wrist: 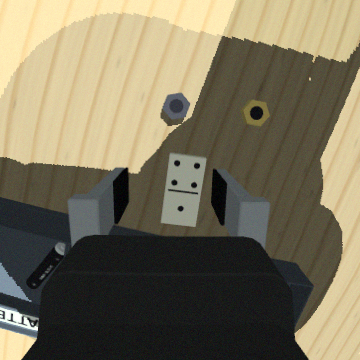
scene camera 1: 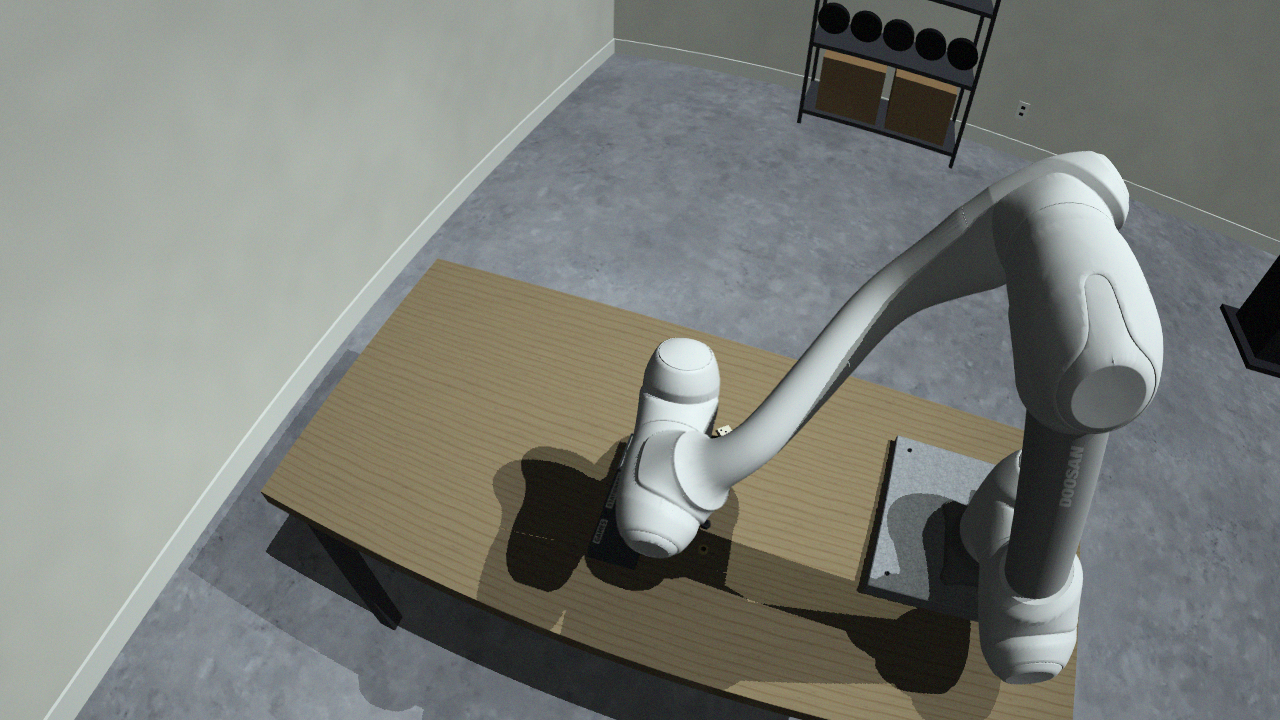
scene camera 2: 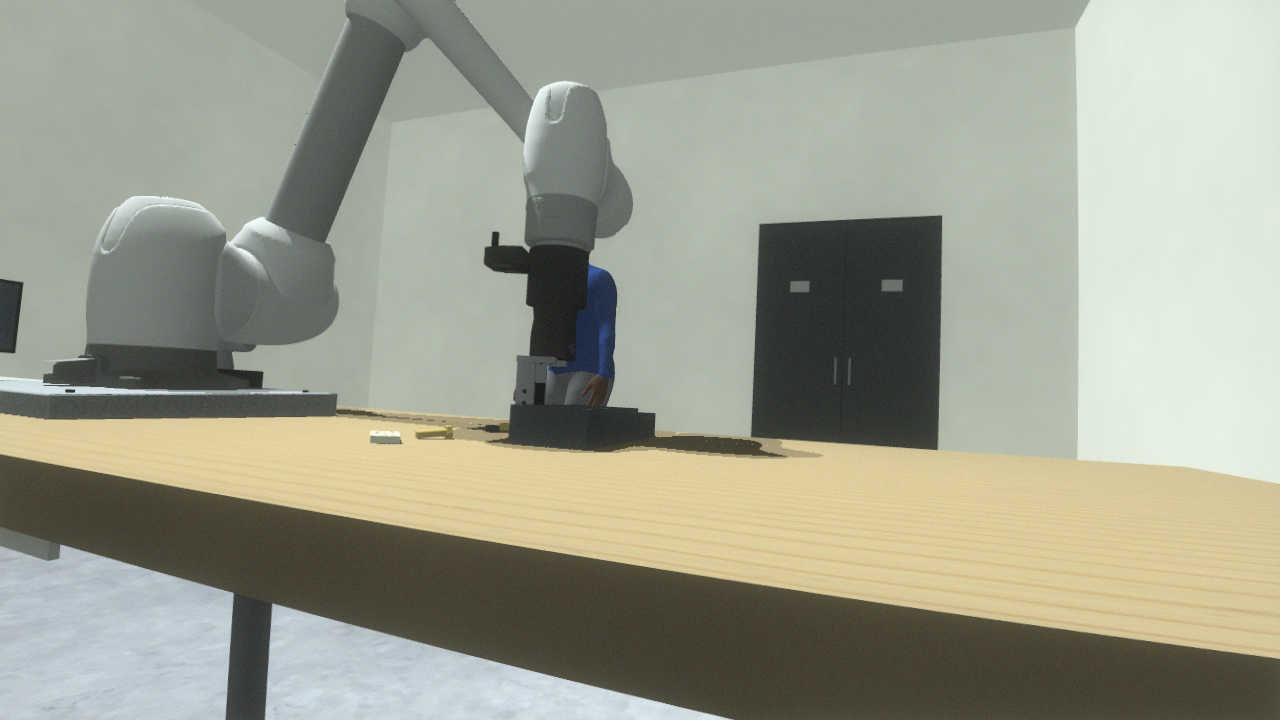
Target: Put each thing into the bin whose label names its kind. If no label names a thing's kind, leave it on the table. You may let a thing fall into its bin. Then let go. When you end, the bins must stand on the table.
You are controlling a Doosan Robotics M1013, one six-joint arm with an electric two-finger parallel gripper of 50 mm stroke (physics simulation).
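Places are measured from the arm's base along level axes (x right, y ahead, z up), in centimetres.
Pixels of known places: gripper, fingertip midpoint: (wrist: pixel 169 185); arm's base at its link origin: (scene camera 1: pixel 983 549) (scene camera 2: pixel 152 385).
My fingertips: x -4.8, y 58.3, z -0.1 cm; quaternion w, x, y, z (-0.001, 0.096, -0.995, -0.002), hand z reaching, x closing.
Note:
Ahead of a thing's pixels: the offset from my fingertips to its top centre. "spot": to the spot under its first point. Level surfaces: height alone.
In the wrist view a white domino {dz -2.3, dx -1.1, dy +0.8 cm} (wrist: pixel 183 190) lies flat on the table between the fingers of my open, empty gripper (wrist: pixel 170 196) (scene camera 2: pixel 531 380). The arm hides the gripper in scene camera 1. Beyond the domino are a dark hex nut {dz -2.1, dx +0.6, dy -4.7 cm} (wrist: pixel 176 106) (scene camera 1: pixel 706 524) and a brass nut {dz -2.1, dx -4.6, dy -5.5 cm} (wrist: pixel 256 102) (scene camera 1: pixel 703 548). The joined dark bins {dz +0.9, dx +1.3, dy +8.8 cm} (wrist: pixel 30 212) (scene camera 2: pixel 547 427) (scene camera 1: pixel 617 559) stand on the table. Their labels include GAMES {spot: dz -0.1, dx -7.0, dy +12.3 cm} (scene camera 1: pixel 600 531) and a partly hidden one reading "ATTE" {spot: dz +0.5, dx +8.9, dy +11.7 cm} (wrist: pixel 15 316). A black battery {dz -1.3, dx +7.6, dy +8.4 cm} (wrist: pixel 46 266) lies in that bin. Another domino {dz -2.3, dx +20.5, dy -5.0 cm} (scene camera 2: pixel 384 437) (scene camera 1: pixel 724 430) and a brass bolt {dz -1.7, dx +14.7, dy -3.7 cm} (scene camera 2: pixel 433 433) lie on the table.
The bin wall runs close beside the domino and passes under my gripper body in the wrist view. The arm's grey base plate (scene camera 1: pixel 913 465) (scene camera 2: pixel 179 405) stands at one end of the table {dz -3.0 cm} (scene camera 1: pixel 447 358). A person in blue (scene camera 2: pixel 601 313) stands beyond the table.

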